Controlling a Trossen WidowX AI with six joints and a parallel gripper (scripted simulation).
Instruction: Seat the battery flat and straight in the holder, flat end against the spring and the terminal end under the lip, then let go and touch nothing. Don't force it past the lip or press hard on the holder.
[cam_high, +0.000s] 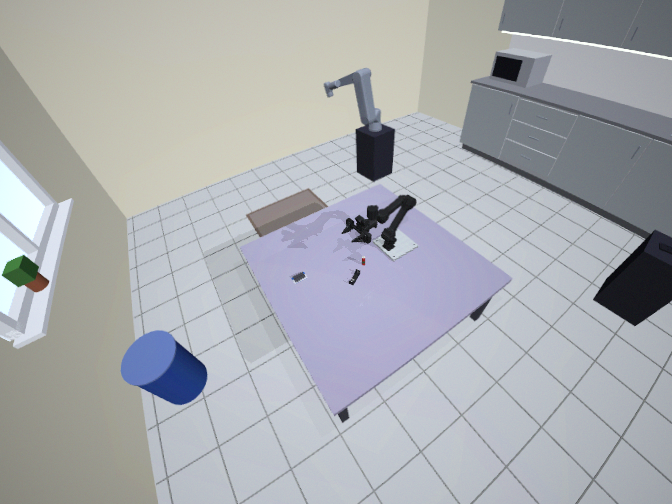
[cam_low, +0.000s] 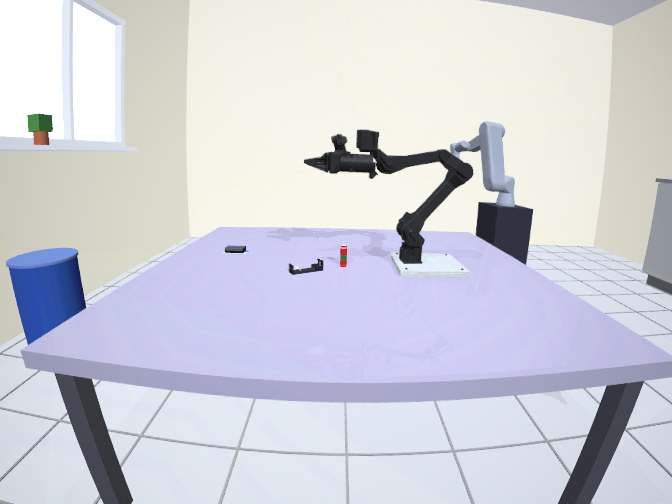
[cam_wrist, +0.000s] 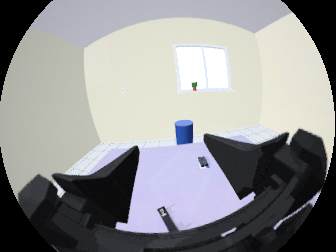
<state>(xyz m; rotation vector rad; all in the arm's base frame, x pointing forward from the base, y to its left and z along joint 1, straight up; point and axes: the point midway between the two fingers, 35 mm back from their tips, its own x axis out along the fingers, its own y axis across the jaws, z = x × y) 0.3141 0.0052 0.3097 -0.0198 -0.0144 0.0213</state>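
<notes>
Right now my gripper tip is 290 mm above the battery, 130 mm past it and 10 mm to the left of it.
</notes>
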